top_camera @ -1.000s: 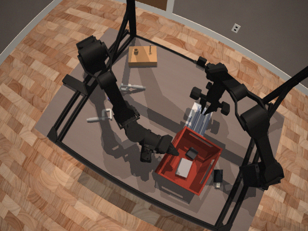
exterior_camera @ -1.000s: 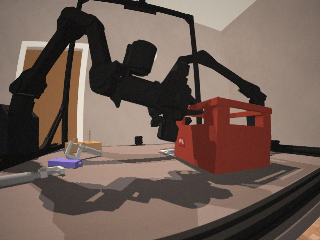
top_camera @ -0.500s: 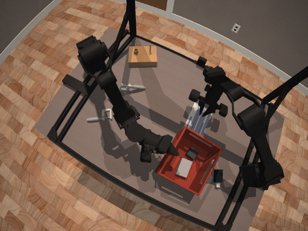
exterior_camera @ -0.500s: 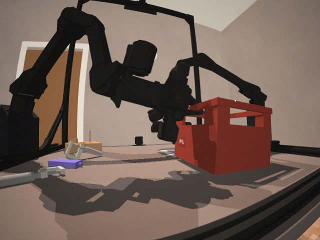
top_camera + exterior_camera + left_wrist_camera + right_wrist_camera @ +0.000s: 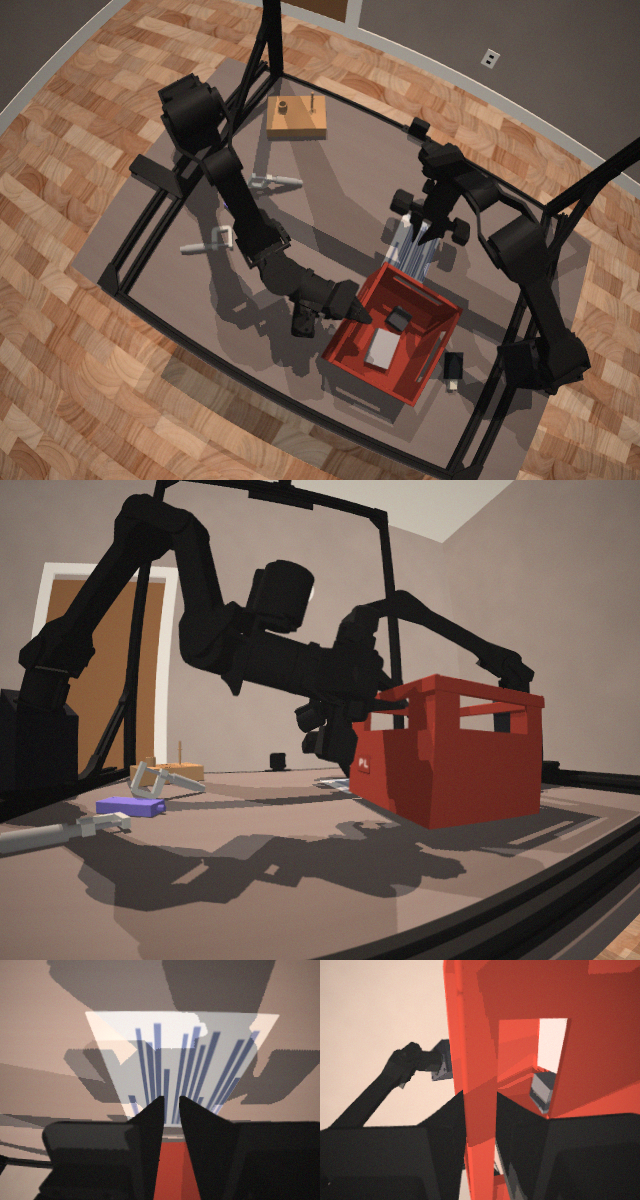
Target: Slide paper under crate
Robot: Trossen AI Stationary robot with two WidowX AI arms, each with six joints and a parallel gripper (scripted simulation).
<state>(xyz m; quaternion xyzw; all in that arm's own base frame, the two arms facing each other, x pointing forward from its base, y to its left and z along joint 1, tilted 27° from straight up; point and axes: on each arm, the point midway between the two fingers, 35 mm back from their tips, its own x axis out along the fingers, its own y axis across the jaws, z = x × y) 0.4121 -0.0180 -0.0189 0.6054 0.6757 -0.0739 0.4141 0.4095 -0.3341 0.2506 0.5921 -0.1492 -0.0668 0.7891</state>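
The paper lies 3 cm ahead of my left hand, 1 cm to the left of it and 4 cm below it. From my left hand the other things lie so: dark block (19 cm ahead, 6 cm to the left, 2 cm below); grey box (26 cm ahead, 7 cm to the left, 2 cm below); red plastic crate (24 cm ahead, 6 cm to the left, 4 cm above).
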